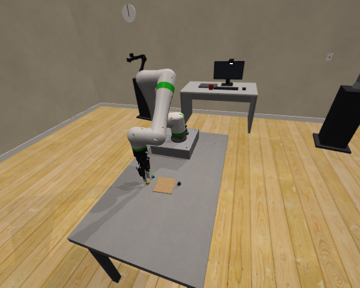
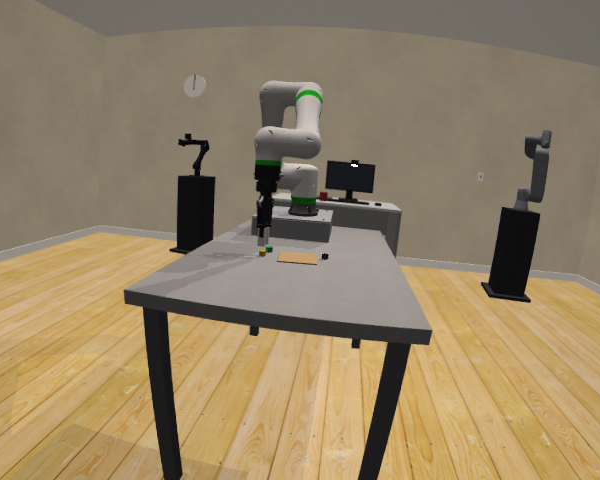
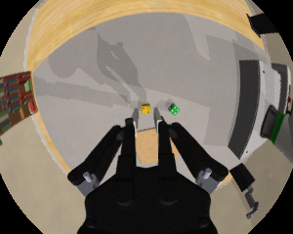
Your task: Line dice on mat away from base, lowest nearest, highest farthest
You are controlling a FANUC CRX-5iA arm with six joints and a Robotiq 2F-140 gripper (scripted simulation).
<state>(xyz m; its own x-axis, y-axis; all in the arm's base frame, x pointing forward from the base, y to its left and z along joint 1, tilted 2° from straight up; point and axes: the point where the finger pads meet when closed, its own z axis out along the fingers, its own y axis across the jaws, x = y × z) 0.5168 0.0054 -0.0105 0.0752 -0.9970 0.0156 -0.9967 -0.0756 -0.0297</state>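
The yellow die is 60 mm below my hand. From my hand the other things lie so: tan mat 130 mm to the left, 70 mm below, 40 mm behind; green die 70 mm behind, 60 mm below; black die 220 mm to the left, 90 mm behind, 60 mm below.
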